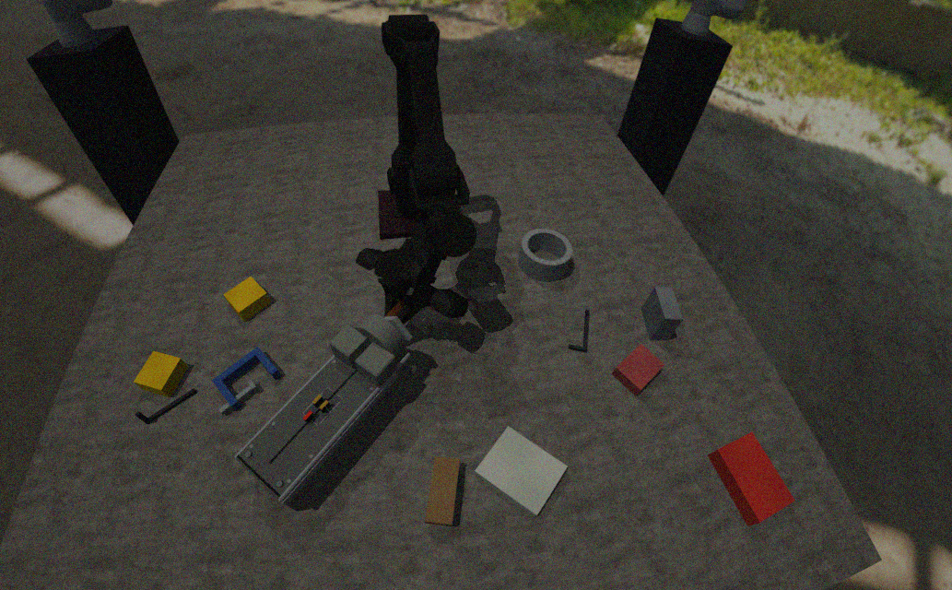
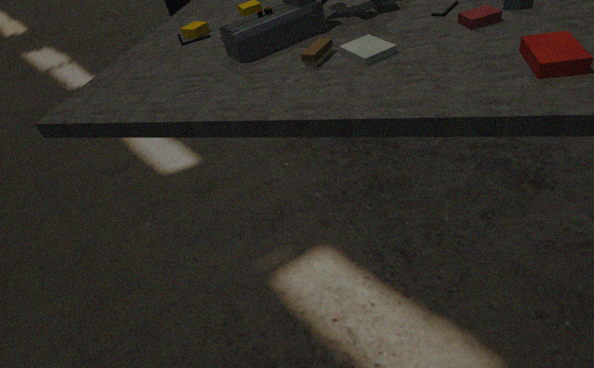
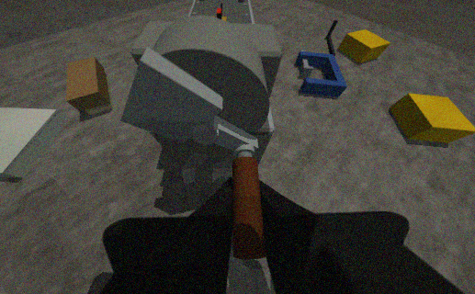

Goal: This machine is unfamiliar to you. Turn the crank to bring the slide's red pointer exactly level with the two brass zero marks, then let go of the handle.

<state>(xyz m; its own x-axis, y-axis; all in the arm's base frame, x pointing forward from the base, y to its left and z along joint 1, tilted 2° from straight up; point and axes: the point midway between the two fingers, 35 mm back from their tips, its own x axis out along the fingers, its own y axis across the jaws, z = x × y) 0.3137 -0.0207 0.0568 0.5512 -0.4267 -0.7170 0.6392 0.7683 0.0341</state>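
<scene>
Right now the brown crank handle is 1 cm behind my gripper tip, 1 cm to the left of it and 3 cm above it. Also, from my gripper tip: white plate (23 cm ahead, 18 cm to the left, 3 cm below); then red pointer (16 cm ahead, 10 cm to the right, 4 cm above); then brown block (25 cm ahead, 7 cm to the left, 3 cm below).
</scene>
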